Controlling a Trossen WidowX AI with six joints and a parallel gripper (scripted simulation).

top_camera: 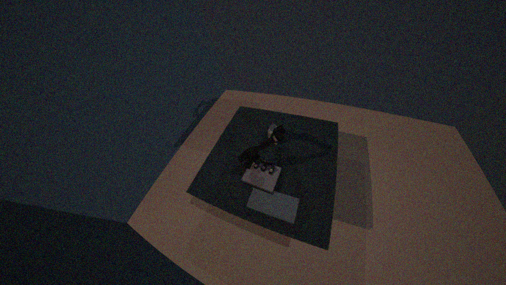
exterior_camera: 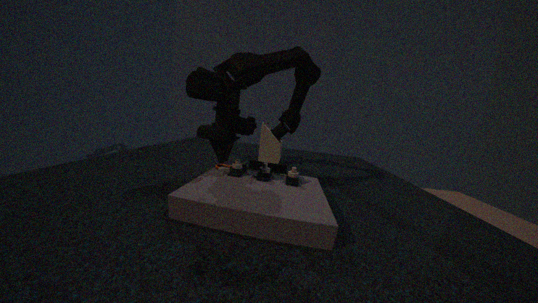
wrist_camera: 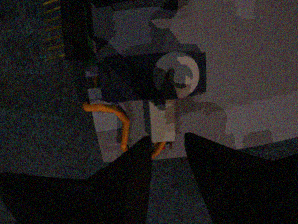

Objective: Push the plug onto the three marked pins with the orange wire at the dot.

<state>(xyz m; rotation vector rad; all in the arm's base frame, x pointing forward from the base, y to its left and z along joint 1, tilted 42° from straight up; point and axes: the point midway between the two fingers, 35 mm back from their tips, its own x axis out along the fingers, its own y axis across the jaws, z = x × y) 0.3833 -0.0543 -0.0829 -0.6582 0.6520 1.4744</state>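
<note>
Right now my gripper tip is 11 cm to the right of the coloured band and 6 cm past it. From my gripper tip the other things lie so: printed holder 12 cm to the left, 10 cm ahead, 5 cm below; then red dot 11 cm to the left, 6 cm behind.
</note>
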